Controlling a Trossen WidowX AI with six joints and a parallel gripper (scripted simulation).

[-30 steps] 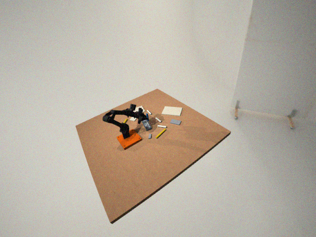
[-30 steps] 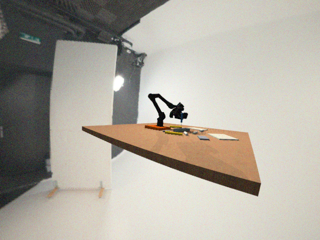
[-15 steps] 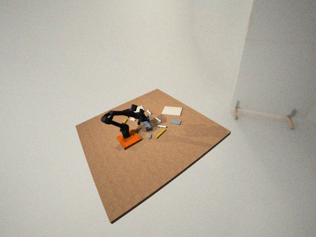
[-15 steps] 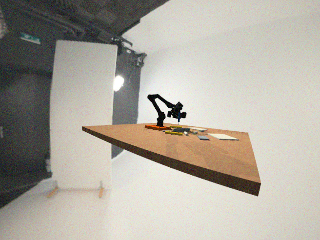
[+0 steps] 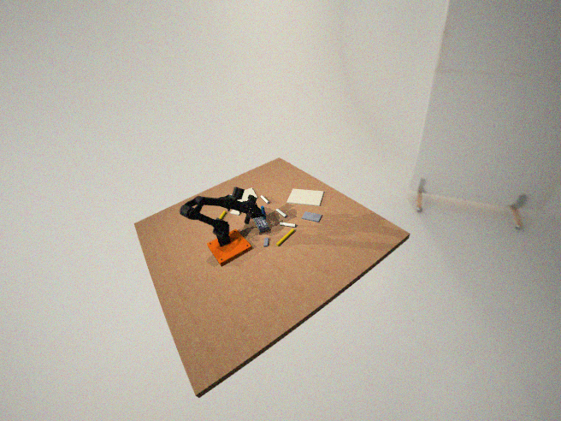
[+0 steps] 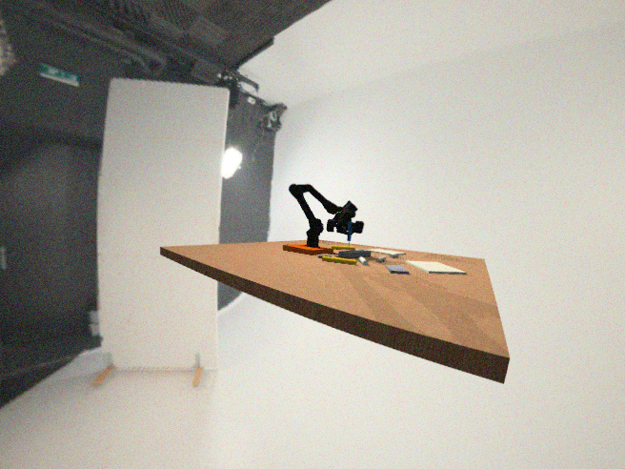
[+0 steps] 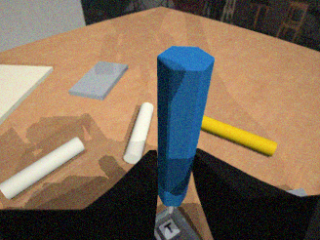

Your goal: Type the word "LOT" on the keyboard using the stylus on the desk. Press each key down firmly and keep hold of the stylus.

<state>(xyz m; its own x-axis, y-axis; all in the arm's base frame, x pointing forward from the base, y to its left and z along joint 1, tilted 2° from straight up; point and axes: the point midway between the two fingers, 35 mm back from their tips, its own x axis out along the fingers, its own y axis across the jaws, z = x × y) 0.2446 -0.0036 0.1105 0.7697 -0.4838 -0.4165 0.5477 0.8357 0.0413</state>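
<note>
My gripper tip is now 6 cm past the small grey block, 10 cm to the left of it and 11 cm above it. Also, from my gripper tip: yellow stick 6 cm ahead, 13 cm to the right, 11 cm below; then blue stylus 2 cm below; then cream pad 35 cm ahead, 14 cm to the left, 11 cm below.
</note>
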